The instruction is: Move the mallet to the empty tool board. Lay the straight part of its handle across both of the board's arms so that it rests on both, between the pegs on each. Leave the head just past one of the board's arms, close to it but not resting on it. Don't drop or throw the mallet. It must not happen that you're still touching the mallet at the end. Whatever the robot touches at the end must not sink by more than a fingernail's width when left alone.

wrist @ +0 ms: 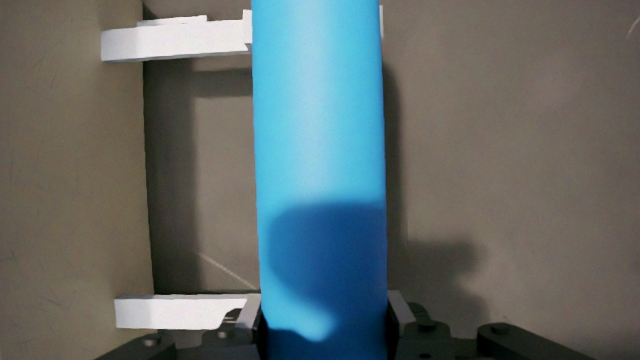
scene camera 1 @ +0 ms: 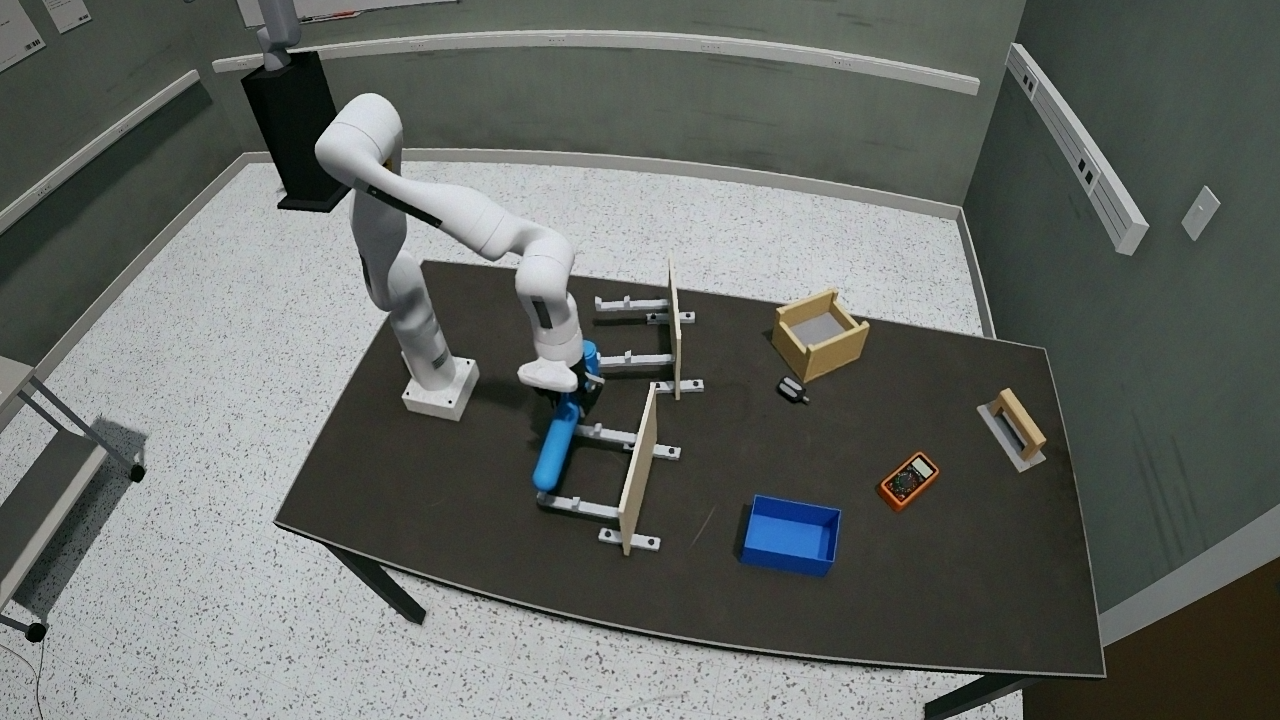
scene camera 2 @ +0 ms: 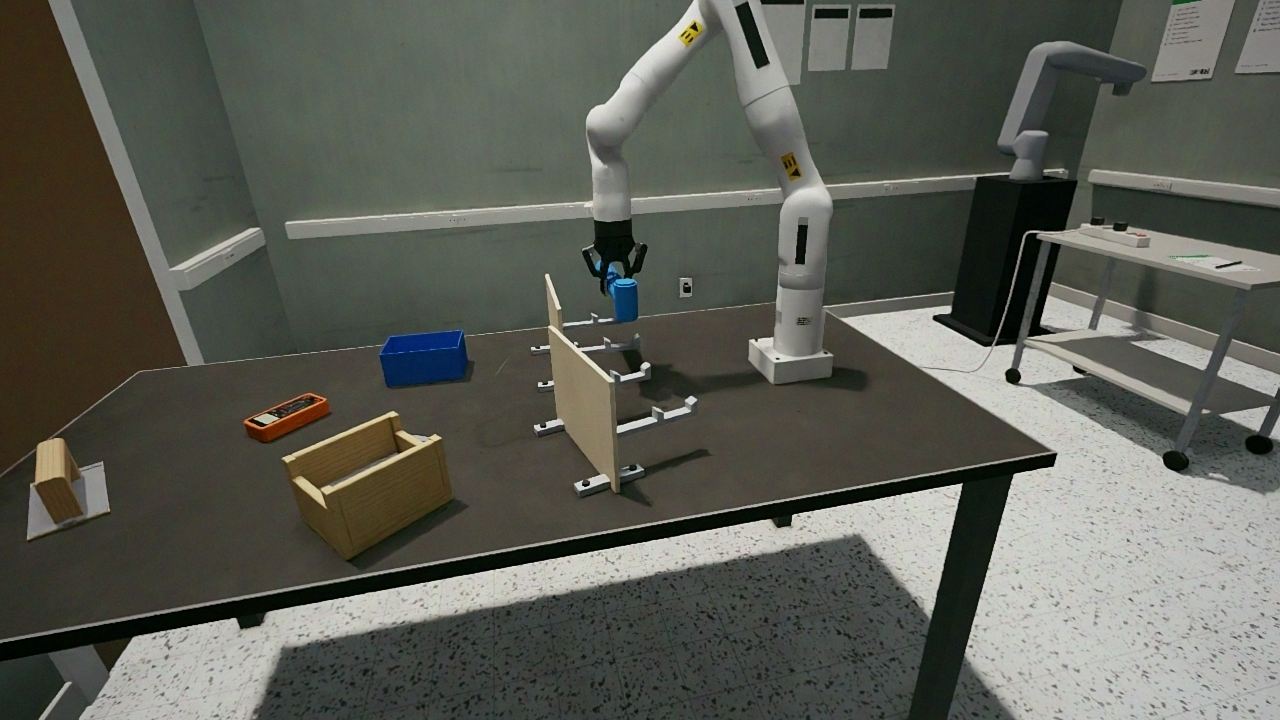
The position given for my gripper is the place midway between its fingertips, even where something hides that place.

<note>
I see my gripper (scene camera 2: 616,294), a mallet (scene camera 1: 545,477) and a tool board (scene camera 1: 645,448).
The mallet shows as well in the wrist view (wrist: 319,139) and in scene camera 2 (scene camera 2: 624,292). My gripper shows as well in the wrist view (wrist: 324,318) and in scene camera 1 (scene camera 1: 571,411).
</note>
